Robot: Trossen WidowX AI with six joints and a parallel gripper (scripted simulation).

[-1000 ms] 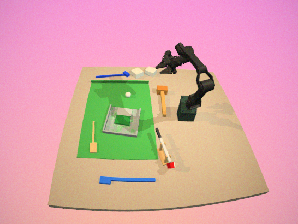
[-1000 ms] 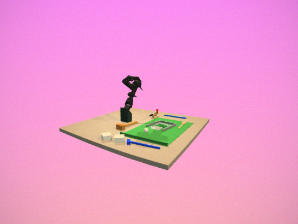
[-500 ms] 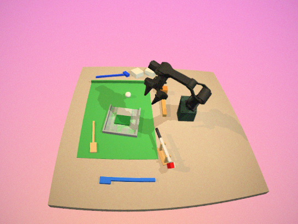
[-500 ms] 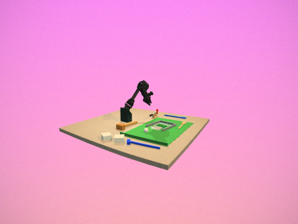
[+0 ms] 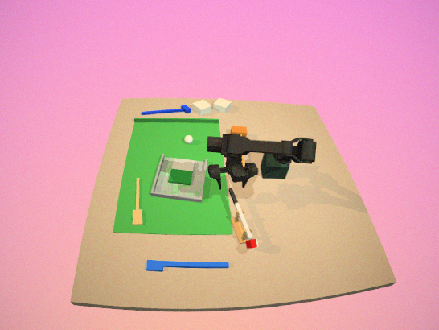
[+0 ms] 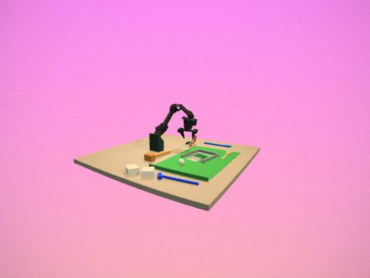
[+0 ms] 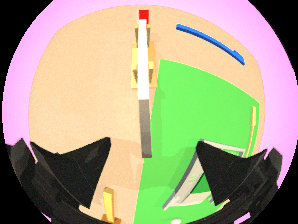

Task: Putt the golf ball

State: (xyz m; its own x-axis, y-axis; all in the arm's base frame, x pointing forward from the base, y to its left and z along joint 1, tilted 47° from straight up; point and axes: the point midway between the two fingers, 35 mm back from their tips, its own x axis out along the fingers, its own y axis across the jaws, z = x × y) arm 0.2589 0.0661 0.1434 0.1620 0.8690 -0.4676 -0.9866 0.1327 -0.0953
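Now: gripper tip 12 cm to the right of the red putter, 5 cm above it and 2 cm past it. Also, from my gripper tip: white golf ball: 41 cm to the right, 12 cm ahead, 8 cm below.
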